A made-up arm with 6 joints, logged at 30 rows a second.
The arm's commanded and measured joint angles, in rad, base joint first. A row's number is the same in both.
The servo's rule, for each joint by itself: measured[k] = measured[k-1] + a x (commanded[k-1-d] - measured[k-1]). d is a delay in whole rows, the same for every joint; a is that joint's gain. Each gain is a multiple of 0.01, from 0.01 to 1. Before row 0 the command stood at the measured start. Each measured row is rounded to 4 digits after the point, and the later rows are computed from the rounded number. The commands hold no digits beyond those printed.
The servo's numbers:
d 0
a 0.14 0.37 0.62 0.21 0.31 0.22
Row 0, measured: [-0.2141, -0.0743, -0.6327, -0.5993, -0.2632, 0.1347]
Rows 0 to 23, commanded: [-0.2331, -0.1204, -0.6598, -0.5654, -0.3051, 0.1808]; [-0.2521, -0.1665, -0.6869, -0.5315, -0.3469, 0.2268]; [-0.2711, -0.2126, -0.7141, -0.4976, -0.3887, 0.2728]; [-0.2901, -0.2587, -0.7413, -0.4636, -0.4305, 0.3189]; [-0.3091, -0.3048, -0.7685, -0.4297, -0.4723, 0.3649]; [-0.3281, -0.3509, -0.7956, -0.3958, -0.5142, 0.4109]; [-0.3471, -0.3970, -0.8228, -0.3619, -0.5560, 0.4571]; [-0.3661, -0.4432, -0.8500, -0.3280, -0.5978, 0.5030]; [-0.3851, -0.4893, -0.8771, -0.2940, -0.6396, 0.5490]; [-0.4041, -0.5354, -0.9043, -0.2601, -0.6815, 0.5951]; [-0.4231, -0.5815, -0.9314, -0.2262, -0.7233, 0.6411]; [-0.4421, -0.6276, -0.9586, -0.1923, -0.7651, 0.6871]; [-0.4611, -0.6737, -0.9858, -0.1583, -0.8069, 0.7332]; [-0.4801, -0.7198, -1.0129, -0.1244, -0.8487, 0.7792]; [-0.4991, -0.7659, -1.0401, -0.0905, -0.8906, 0.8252]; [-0.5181, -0.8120, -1.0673, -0.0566, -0.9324, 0.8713]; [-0.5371, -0.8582, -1.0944, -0.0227, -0.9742, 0.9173]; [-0.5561, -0.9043, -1.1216, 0.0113, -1.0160, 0.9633]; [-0.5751, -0.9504, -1.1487, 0.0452, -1.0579, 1.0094]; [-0.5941, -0.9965, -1.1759, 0.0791, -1.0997, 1.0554]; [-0.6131, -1.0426, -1.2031, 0.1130, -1.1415, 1.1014]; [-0.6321, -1.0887, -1.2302, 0.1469, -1.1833, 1.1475]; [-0.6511, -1.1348, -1.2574, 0.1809, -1.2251, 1.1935]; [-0.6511, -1.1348, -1.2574, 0.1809, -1.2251, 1.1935]
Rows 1 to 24, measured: [-0.2168, -0.0914, -0.6495, -0.5922, -0.2762, 0.1448]; [-0.2217, -0.1192, -0.6727, -0.5795, -0.2981, 0.1628]; [-0.2286, -0.1538, -0.6984, -0.5623, -0.3262, 0.1870]; [-0.2372, -0.1926, -0.7250, -0.5416, -0.3585, 0.2160]; [-0.2473, -0.2341, -0.7520, -0.5181, -0.3938, 0.2488]; [-0.2586, -0.2773, -0.7790, -0.4924, -0.4311, 0.2845]; [-0.2710, -0.3216, -0.8062, -0.4650, -0.4698, 0.3225]; [-0.2843, -0.3666, -0.8334, -0.4362, -0.5095, 0.3622]; [-0.2984, -0.4120, -0.8605, -0.4063, -0.5498, 0.4033]; [-0.3132, -0.4577, -0.8877, -0.3756, -0.5906, 0.4455]; [-0.3286, -0.5035, -0.9148, -0.3442, -0.6317, 0.4885]; [-0.3445, -0.5494, -0.9420, -0.3123, -0.6731, 0.5322]; [-0.3608, -0.5954, -0.9692, -0.2800, -0.7146, 0.5764]; [-0.3775, -0.6414, -0.9963, -0.2473, -0.7562, 0.6210]; [-0.3945, -0.6875, -1.0235, -0.2144, -0.7979, 0.6659]; [-0.4118, -0.7336, -1.0507, -0.1813, -0.8396, 0.7111]; [-0.4293, -0.7797, -1.0778, -0.1480, -0.8813, 0.7565]; [-0.4471, -0.8258, -1.1050, -0.1145, -0.9231, 0.8020]; [-0.4650, -0.8719, -1.1321, -0.0810, -0.9649, 0.8476]; [-0.4831, -0.9180, -1.1593, -0.0474, -1.0067, 0.8933]; [-0.5013, -0.9641, -1.1865, -0.0137, -1.0485, 0.9391]; [-0.5196, -1.0102, -1.2136, 0.0200, -1.0903, 0.9849]; [-0.5380, -1.0563, -1.2408, 0.0538, -1.1321, 1.0308]; [-0.5538, -1.0853, -1.2511, 0.0805, -1.1609, 1.0666]
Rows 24 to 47, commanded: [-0.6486, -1.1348, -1.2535, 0.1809, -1.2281, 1.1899]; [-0.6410, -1.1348, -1.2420, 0.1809, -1.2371, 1.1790]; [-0.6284, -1.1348, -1.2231, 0.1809, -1.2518, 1.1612]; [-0.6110, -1.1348, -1.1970, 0.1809, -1.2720, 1.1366]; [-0.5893, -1.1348, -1.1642, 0.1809, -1.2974, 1.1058]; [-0.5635, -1.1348, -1.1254, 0.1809, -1.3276, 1.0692]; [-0.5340, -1.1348, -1.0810, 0.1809, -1.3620, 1.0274]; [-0.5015, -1.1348, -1.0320, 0.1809, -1.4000, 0.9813]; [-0.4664, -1.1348, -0.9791, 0.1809, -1.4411, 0.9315]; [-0.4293, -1.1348, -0.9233, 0.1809, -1.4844, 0.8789]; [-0.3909, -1.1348, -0.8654, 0.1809, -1.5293, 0.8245]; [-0.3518, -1.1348, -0.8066, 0.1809, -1.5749, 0.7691]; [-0.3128, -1.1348, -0.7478, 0.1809, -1.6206, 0.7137]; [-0.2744, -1.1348, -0.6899, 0.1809, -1.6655, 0.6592]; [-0.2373, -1.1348, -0.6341, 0.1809, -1.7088, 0.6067]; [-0.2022, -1.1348, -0.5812, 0.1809, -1.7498, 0.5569]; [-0.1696, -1.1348, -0.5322, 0.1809, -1.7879, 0.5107]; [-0.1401, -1.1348, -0.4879, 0.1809, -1.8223, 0.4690]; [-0.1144, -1.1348, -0.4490, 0.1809, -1.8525, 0.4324]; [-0.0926, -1.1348, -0.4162, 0.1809, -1.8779, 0.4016]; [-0.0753, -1.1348, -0.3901, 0.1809, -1.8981, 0.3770]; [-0.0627, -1.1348, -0.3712, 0.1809, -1.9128, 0.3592]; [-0.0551, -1.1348, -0.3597, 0.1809, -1.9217, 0.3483]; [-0.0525, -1.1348, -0.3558, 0.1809, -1.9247, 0.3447]
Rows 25 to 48, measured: [-0.5671, -1.1036, -1.2526, 0.1016, -1.1817, 1.0937]; [-0.5774, -1.1151, -1.2460, 0.1183, -1.1989, 1.1125]; [-0.5845, -1.1224, -1.2318, 0.1314, -1.2153, 1.1232]; [-0.5882, -1.1270, -1.2102, 0.1418, -1.2329, 1.1261]; [-0.5884, -1.1299, -1.1817, 0.1500, -1.2529, 1.1216]; [-0.5849, -1.1317, -1.1468, 0.1565, -1.2761, 1.1101]; [-0.5778, -1.1328, -1.1060, 0.1616, -1.3027, 1.0919]; [-0.5671, -1.1335, -1.0601, 0.1657, -1.3329, 1.0676]; [-0.5530, -1.1340, -1.0099, 0.1689, -1.3664, 1.0377]; [-0.5357, -1.1343, -0.9562, 0.1714, -1.4030, 1.0028]; [-0.5154, -1.1345, -0.8999, 0.1734, -1.4422, 0.9636]; [-0.4925, -1.1346, -0.8421, 0.1750, -1.4833, 0.9208]; [-0.4673, -1.1347, -0.7836, 0.1762, -1.5259, 0.8752]; [-0.4403, -1.1347, -0.7255, 0.1772, -1.5692, 0.8277]; [-0.4119, -1.1347, -0.6688, 0.1780, -1.6125, 0.7791]; [-0.3825, -1.1347, -0.6145, 0.1786, -1.6551, 0.7302]; [-0.3527, -1.1347, -0.5635, 0.1791, -1.6963, 0.6819]; [-0.3229, -1.1347, -0.5166, 0.1795, -1.7354, 0.6351]; [-0.2937, -1.1347, -0.4747, 0.1798, -1.7717, 0.5905]; [-0.2655, -1.1347, -0.4384, 0.1800, -1.8046, 0.5489]; [-0.2389, -1.1347, -0.4085, 0.1802, -1.8336, 0.5111]; [-0.2142, -1.1347, -0.3854, 0.1803, -1.8582, 0.4777]; [-0.1919, -1.1347, -0.3695, 0.1804, -1.8779, 0.4492]; [-0.1724, -1.1347, -0.3610, 0.1805, -1.8924, 0.4262]
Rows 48 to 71, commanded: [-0.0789, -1.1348, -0.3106, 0.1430, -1.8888, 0.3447]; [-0.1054, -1.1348, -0.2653, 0.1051, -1.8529, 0.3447]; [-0.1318, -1.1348, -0.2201, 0.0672, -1.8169, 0.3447]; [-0.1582, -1.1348, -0.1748, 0.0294, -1.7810, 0.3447]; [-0.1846, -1.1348, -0.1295, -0.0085, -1.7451, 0.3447]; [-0.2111, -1.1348, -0.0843, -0.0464, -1.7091, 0.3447]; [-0.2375, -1.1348, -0.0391, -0.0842, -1.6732, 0.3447]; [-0.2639, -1.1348, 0.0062, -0.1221, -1.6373, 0.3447]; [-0.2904, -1.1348, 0.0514, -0.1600, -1.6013, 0.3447]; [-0.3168, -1.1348, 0.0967, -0.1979, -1.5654, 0.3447]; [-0.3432, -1.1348, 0.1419, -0.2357, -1.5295, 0.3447]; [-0.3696, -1.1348, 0.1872, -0.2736, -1.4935, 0.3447]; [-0.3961, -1.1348, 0.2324, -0.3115, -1.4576, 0.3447]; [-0.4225, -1.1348, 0.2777, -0.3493, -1.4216, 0.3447]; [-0.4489, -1.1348, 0.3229, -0.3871, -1.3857, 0.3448]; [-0.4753, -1.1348, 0.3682, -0.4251, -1.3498, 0.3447]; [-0.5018, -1.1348, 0.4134, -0.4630, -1.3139, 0.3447]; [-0.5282, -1.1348, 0.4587, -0.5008, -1.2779, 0.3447]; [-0.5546, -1.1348, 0.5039, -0.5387, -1.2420, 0.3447]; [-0.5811, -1.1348, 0.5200, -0.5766, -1.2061, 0.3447]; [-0.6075, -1.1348, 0.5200, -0.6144, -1.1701, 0.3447]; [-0.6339, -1.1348, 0.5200, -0.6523, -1.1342, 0.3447]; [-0.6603, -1.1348, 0.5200, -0.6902, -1.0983, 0.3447]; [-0.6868, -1.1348, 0.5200, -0.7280, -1.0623, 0.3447]
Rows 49 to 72, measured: [-0.1593, -1.1347, -0.3298, 0.1726, -1.8913, 0.4083]; [-0.1518, -1.1347, -0.2898, 0.1584, -1.8794, 0.3943]; [-0.1490, -1.1347, -0.2466, 0.1392, -1.8600, 0.3834]; [-0.1503, -1.1347, -0.2021, 0.1161, -1.8355, 0.3749]; [-0.1551, -1.1347, -0.1571, 0.0899, -1.8075, 0.3683]; [-0.1629, -1.1347, -0.1120, 0.0613, -1.7770, 0.3631]; [-0.1733, -1.1347, -0.0668, 0.0307, -1.7448, 0.3591]; [-0.1860, -1.1347, -0.0215, -0.0014, -1.7115, 0.3559]; [-0.2006, -1.1347, 0.0237, -0.0347, -1.6773, 0.3534]; [-0.2169, -1.1347, 0.0690, -0.0690, -1.6426, 0.3515]; [-0.2346, -1.1347, 0.1142, -0.1040, -1.6075, 0.3500]; [-0.2535, -1.1347, 0.1595, -0.1396, -1.5722, 0.3488]; [-0.2735, -1.1347, 0.2047, -0.1757, -1.5367, 0.3479]; [-0.2944, -1.1347, 0.2500, -0.2122, -1.5010, 0.3472]; [-0.3160, -1.1347, 0.2952, -0.2489, -1.4653, 0.3467]; [-0.3383, -1.1347, 0.3405, -0.2859, -1.4295, 0.3463]; [-0.3612, -1.1347, 0.3857, -0.3231, -1.3937, 0.3459]; [-0.3846, -1.1347, 0.4310, -0.3604, -1.3578, 0.3456]; [-0.4084, -1.1347, 0.4762, -0.3978, -1.3219, 0.3454]; [-0.4326, -1.1347, 0.5034, -0.4353, -1.2860, 0.3452]; [-0.4571, -1.1347, 0.5137, -0.4729, -1.2501, 0.3451]; [-0.4819, -1.1347, 0.5176, -0.5106, -1.2142, 0.3450]; [-0.5069, -1.1347, 0.5191, -0.5483, -1.1783, 0.3449]; [-0.5321, -1.1347, 0.5197, -0.5860, -1.1423, 0.3449]
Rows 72 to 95, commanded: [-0.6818, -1.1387, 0.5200, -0.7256, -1.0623, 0.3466]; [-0.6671, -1.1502, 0.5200, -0.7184, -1.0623, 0.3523]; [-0.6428, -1.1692, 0.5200, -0.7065, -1.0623, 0.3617]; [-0.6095, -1.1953, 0.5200, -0.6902, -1.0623, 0.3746]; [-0.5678, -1.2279, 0.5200, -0.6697, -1.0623, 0.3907]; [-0.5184, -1.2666, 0.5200, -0.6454, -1.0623, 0.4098]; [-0.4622, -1.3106, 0.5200, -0.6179, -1.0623, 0.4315]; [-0.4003, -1.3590, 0.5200, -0.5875, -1.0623, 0.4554]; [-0.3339, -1.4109, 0.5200, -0.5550, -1.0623, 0.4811]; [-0.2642, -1.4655, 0.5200, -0.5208, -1.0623, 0.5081]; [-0.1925, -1.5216, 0.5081, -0.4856, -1.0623, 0.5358]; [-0.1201, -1.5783, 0.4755, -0.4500, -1.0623, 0.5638]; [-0.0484, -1.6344, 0.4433, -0.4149, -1.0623, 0.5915]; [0.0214, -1.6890, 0.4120, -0.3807, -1.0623, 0.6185]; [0.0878, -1.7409, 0.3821, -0.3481, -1.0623, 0.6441]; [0.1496, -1.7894, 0.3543, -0.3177, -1.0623, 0.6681]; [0.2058, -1.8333, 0.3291, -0.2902, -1.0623, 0.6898]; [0.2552, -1.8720, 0.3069, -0.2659, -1.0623, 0.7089]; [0.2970, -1.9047, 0.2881, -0.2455, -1.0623, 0.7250]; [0.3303, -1.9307, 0.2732, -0.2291, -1.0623, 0.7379]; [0.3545, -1.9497, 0.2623, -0.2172, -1.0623, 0.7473]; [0.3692, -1.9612, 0.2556, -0.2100, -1.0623, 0.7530]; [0.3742, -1.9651, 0.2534, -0.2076, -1.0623, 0.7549]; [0.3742, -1.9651, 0.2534, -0.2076, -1.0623, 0.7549]
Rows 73 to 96, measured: [-0.5531, -1.1362, 0.5199, -0.6153, -1.1175, 0.3453]; [-0.5691, -1.1414, 0.5200, -0.6370, -1.1004, 0.3468]; [-0.5794, -1.1517, 0.5200, -0.6516, -1.0886, 0.3501]; [-0.5836, -1.1678, 0.5200, -0.6597, -1.0804, 0.3555]; [-0.5814, -1.1900, 0.5200, -0.6618, -1.0748, 0.3632]; [-0.5726, -1.2183, 0.5200, -0.6584, -1.0709, 0.3735]; [-0.5571, -1.2525, 0.5200, -0.6499, -1.0682, 0.3863]; [-0.5351, -1.2919, 0.5200, -0.6368, -1.0664, 0.4015]; [-0.5069, -1.3359, 0.5200, -0.6196, -1.0651, 0.4190]; [-0.4729, -1.3839, 0.5200, -0.5989, -1.0642, 0.4386]; [-0.4336, -1.4348, 0.5126, -0.5751, -1.0636, 0.4600]; [-0.3897, -1.4879, 0.4896, -0.5488, -1.0632, 0.4828]; [-0.3419, -1.5421, 0.4609, -0.5207, -1.0629, 0.5067]; [-0.2910, -1.5965, 0.4306, -0.4913, -1.0627, 0.5313]; [-0.2380, -1.6499, 0.4005, -0.4612, -1.0626, 0.5561]; [-0.1837, -1.7015, 0.3719, -0.4311, -1.0625, 0.5807]; [-0.1292, -1.7503, 0.3454, -0.4015, -1.0624, 0.6047]; [-0.0754, -1.7953, 0.3215, -0.3730, -1.0624, 0.6276]; [-0.0233, -1.8358, 0.3008, -0.3462, -1.0624, 0.6490]; [0.0262, -1.8709, 0.2837, -0.3216, -1.0624, 0.6686]; [0.0722, -1.9001, 0.2704, -0.2997, -1.0624, 0.6859]; [0.1138, -1.9227, 0.2612, -0.2809, -1.0624, 0.7007]; [0.1503, -1.9384, 0.2564, -0.2655, -1.0624, 0.7126]; [0.1816, -1.9483, 0.2545, -0.2533, -1.0624, 0.7219]
